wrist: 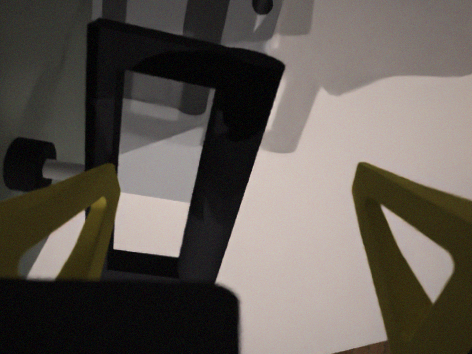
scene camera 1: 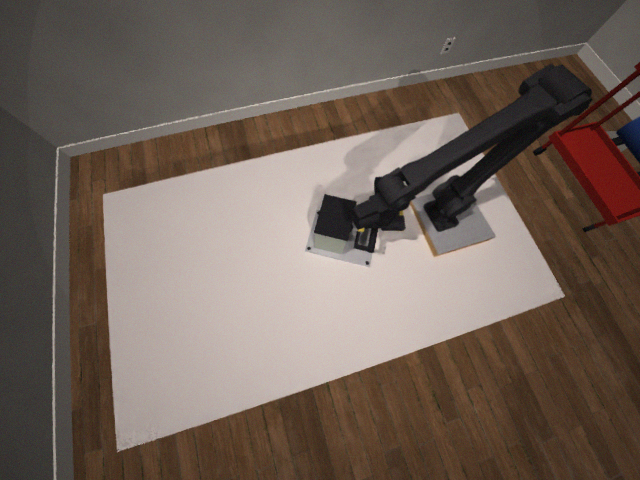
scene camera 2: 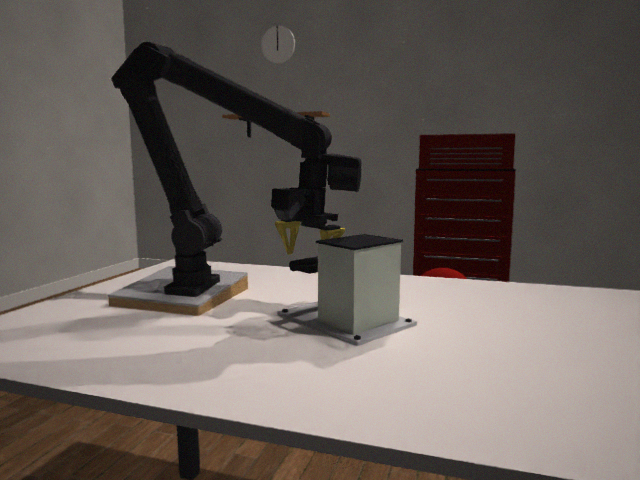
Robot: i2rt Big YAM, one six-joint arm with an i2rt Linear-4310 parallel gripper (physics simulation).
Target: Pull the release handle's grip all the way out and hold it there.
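The release handle's grip is a black rectangular loop (scene camera 1: 364,248) (scene camera 2: 303,265) (wrist: 225,165). It stands a short way off the side of a pale green box (scene camera 1: 330,242) (scene camera 2: 377,289) (wrist: 30,75) with a black top. A short grey shaft (wrist: 65,170) joins it to a black collar on the box. My gripper (scene camera 1: 381,222) (scene camera 2: 311,248) (wrist: 235,176) is open and empty, pointing down just above the grip. In the wrist view the left yellow finger overlaps the grip's inner bar, and the right one is out beyond its outer bar. One fingertip is hidden behind the box in scene camera 2.
The box stands on a grey bolted baseplate (scene camera 1: 351,257) (scene camera 2: 387,328) on the white table (scene camera 1: 206,310) (scene camera 2: 491,372). My arm's base sits on a grey, wood-edged board (scene camera 1: 465,235) (scene camera 2: 149,305) beside it. A red cart (scene camera 1: 594,170) and a red tool chest (scene camera 2: 465,206) stand off the table.
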